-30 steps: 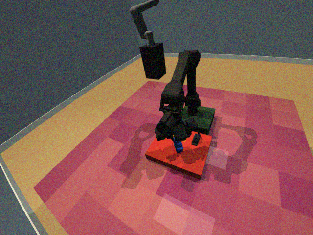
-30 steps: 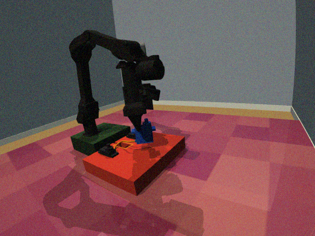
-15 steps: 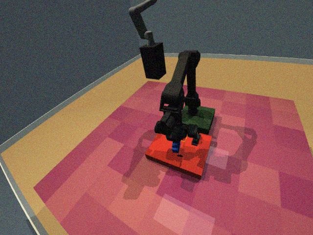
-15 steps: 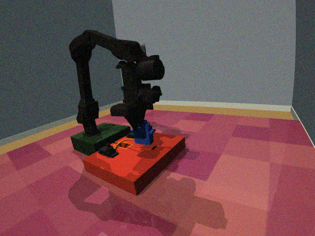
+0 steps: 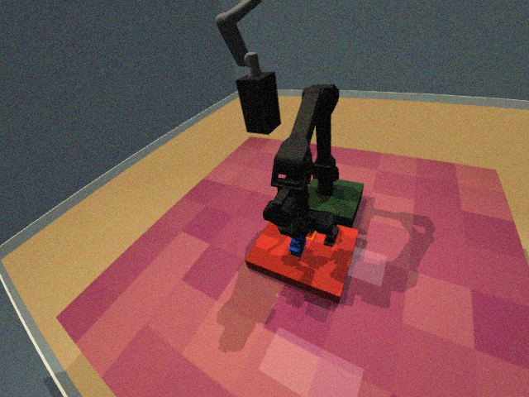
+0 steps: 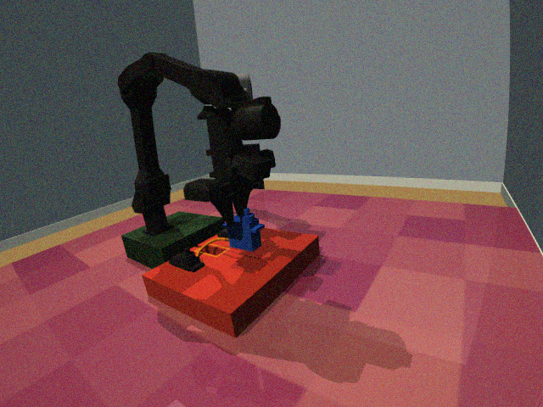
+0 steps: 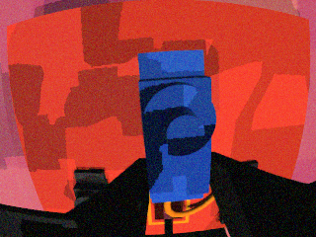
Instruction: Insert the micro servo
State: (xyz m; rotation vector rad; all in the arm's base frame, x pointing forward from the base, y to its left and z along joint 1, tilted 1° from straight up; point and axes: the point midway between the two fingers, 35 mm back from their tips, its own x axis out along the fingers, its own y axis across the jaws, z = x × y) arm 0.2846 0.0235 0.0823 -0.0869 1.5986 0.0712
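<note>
Right now the red deck is 2 cm ahead of my gripper tip and 10 cm below it.
</note>
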